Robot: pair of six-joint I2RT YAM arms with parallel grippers.
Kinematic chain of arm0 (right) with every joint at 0, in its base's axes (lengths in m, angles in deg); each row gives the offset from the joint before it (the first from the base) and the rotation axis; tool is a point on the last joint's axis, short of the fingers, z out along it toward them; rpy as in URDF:
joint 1: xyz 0 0 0.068 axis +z
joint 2: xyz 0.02 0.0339 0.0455 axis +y
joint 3: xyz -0.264 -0.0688 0 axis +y
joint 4: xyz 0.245 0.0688 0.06 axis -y
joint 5: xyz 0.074 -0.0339 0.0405 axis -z
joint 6: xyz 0.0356 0 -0.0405 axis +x
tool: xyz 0 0 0 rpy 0 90 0
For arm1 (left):
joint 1: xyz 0 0 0.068 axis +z
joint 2: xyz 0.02 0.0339 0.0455 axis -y
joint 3: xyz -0.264 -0.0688 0 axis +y
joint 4: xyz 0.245 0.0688 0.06 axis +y
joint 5: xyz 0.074 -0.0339 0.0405 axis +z
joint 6: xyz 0.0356 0 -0.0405 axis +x
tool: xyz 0 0 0 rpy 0 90 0
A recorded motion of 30 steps. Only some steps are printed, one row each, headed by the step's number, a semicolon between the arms.
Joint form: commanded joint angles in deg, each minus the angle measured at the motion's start. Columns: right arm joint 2, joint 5, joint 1, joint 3, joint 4, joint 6; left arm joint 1, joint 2, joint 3, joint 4, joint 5, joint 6.
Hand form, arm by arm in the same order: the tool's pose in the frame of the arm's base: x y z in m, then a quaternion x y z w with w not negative. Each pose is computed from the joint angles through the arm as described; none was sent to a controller.
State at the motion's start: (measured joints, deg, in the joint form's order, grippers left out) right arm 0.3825 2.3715 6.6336 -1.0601 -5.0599 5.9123; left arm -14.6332 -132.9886 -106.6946 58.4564 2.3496 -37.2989
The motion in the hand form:
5: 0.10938 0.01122 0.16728 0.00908 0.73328 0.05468 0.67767; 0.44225 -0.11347 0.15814 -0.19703 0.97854 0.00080 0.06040
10: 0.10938 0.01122 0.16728 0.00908 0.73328 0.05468 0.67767; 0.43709 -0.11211 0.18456 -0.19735 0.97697 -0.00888 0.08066
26: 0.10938 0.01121 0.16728 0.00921 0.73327 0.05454 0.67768; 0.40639 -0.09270 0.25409 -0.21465 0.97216 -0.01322 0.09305
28: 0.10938 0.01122 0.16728 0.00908 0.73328 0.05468 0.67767; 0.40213 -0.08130 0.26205 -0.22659 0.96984 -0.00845 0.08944
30: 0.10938 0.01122 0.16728 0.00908 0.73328 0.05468 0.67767; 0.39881 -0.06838 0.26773 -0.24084 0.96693 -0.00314 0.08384
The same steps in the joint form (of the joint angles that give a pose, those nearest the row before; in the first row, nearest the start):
5: -0.20 0.50 0.15 0.59 0.43 -0.37; 0.00 1.12 -1.60 1.77 0.76 0.07
10: -0.20 0.50 0.15 0.59 0.43 -0.37; 0.00 4.63 -1.59 2.71 0.79 0.07
26: -0.20 0.53 0.16 0.59 0.43 -0.37; 1.51 14.60 -1.60 11.15 0.87 -0.44
28: -0.20 0.50 0.15 0.59 0.43 -0.37; 2.91 15.85 -1.59 12.96 1.07 -0.44
30: -0.20 0.50 0.15 0.59 0.43 -0.37; 4.59 16.76 -1.59 14.67 1.22 -0.44

